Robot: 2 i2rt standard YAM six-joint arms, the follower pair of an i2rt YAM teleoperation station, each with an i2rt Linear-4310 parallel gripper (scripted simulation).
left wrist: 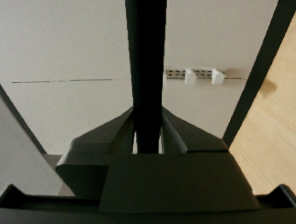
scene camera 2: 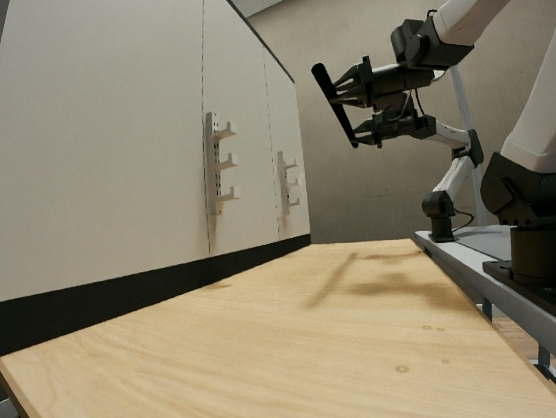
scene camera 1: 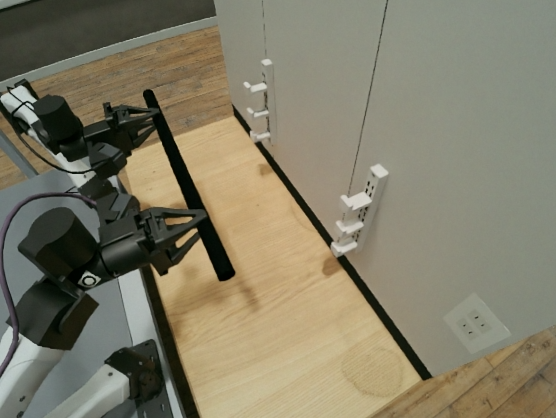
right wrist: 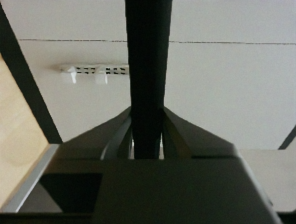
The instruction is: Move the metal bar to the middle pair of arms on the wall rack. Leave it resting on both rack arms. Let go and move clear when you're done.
left gripper: left wrist; scene camera 2 328, 95; scene camera 1; not seen in the right wrist view (out of frame)
same spot on left gripper: [left wrist: 196, 170] = [scene camera 1: 128, 144]
